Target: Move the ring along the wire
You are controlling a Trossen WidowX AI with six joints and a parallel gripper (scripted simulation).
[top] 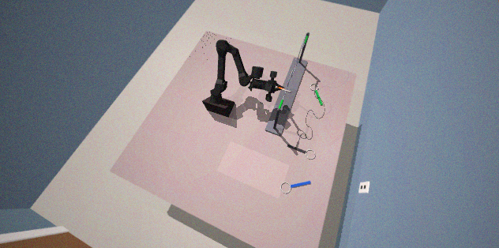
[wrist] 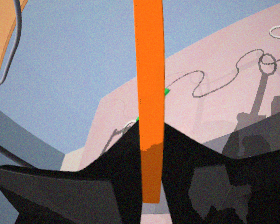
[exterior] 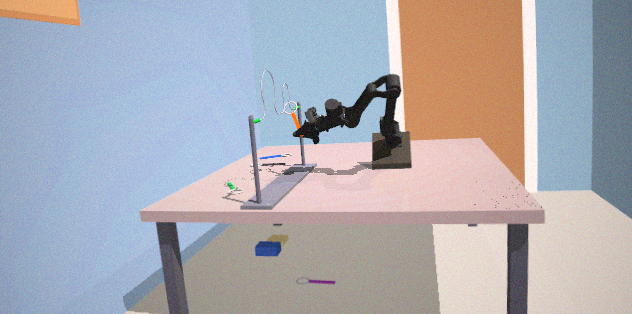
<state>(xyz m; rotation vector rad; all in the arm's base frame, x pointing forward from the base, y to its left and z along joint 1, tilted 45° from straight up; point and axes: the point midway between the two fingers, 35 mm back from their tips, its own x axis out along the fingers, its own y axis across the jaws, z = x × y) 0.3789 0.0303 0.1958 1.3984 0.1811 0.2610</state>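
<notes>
Now: gripper tip 7 cm below the orange-handled ring and 5 cm to the left of it. From my gripper tip the other things lie so: green-handled ring: 23 cm ahead, 18 cm below, 14 cm to the left; then dark-handled ring: 31 cm to the right, 21 cm ahead, 18 cm below; then blue-handled ring: 53 cm to the right, 18 cm below, 18 cm ahead.
</notes>
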